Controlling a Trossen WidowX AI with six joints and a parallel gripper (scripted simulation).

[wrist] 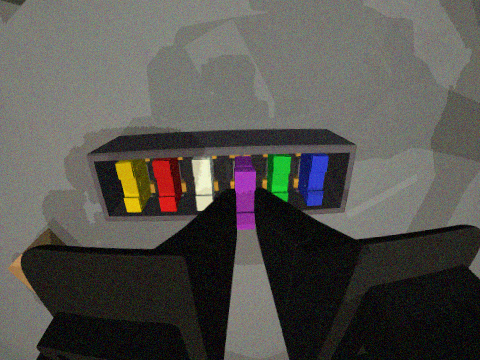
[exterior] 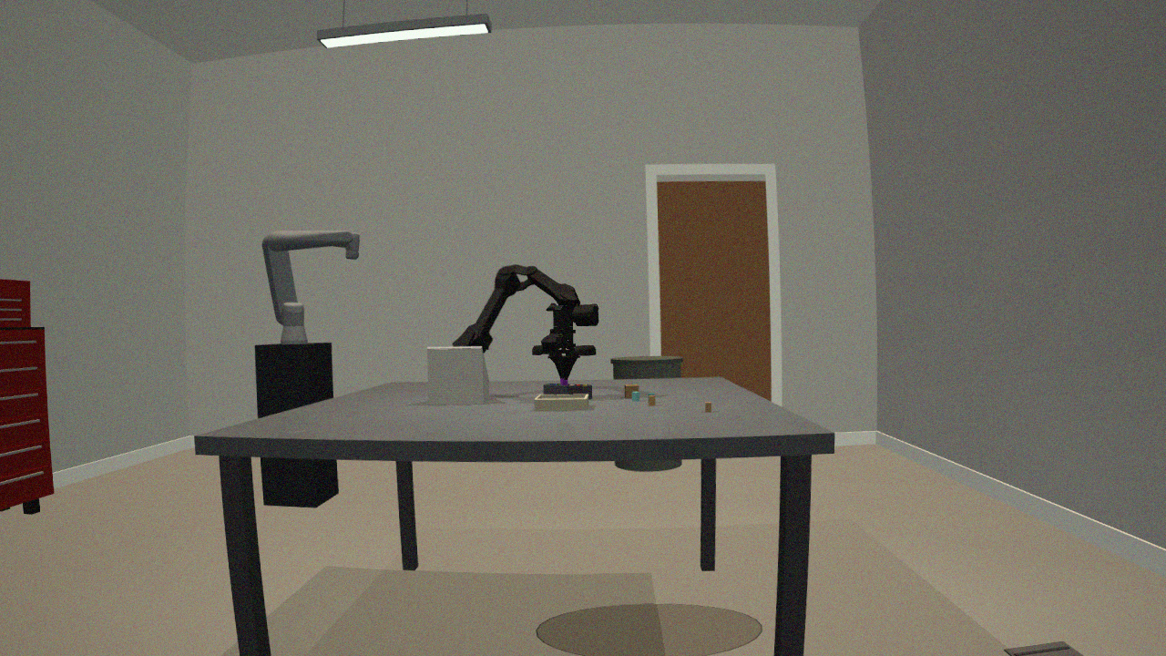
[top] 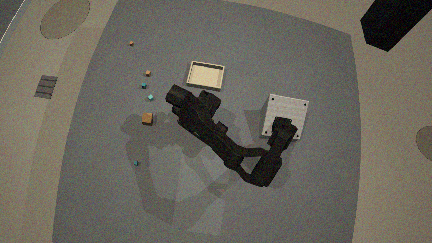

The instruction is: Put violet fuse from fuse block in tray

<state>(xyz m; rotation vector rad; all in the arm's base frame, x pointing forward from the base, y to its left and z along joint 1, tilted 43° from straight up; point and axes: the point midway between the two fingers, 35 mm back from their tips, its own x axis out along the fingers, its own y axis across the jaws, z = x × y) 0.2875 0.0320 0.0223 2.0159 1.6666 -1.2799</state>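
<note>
My gripper tip is 220 mm to the left of the tray, 50 mm above it and 10 mm short of it. Also, from my gripper tip: violet fuse (10 mm below).
</note>
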